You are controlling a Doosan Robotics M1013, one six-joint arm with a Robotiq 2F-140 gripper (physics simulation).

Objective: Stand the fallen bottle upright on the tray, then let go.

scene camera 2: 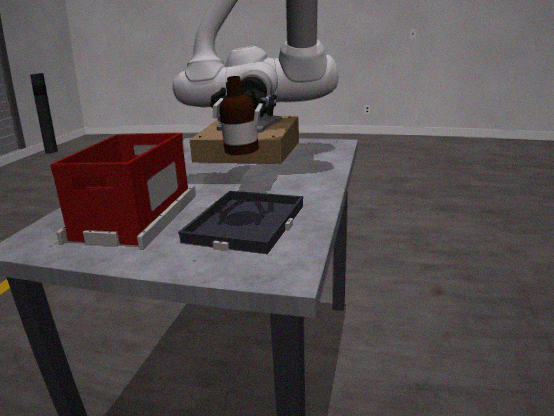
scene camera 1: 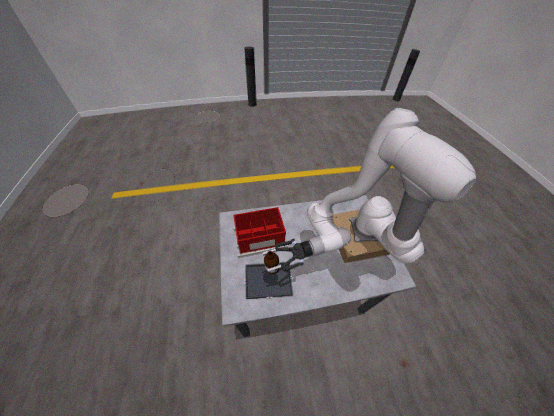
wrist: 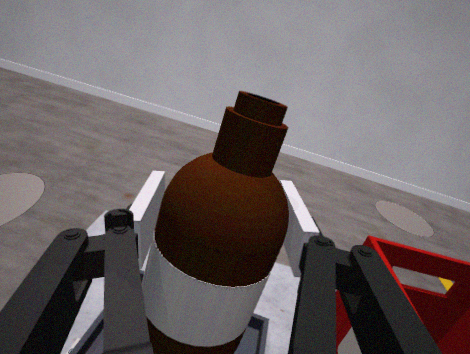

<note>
In view: the gripper (scene camera 2: 235,114) and a brown bottle (scene camera 2: 237,110).
The brown bottle also shows in the wrist view (wrist: 224,216). The gripper also shows in the wrist view (wrist: 221,194).
</note>
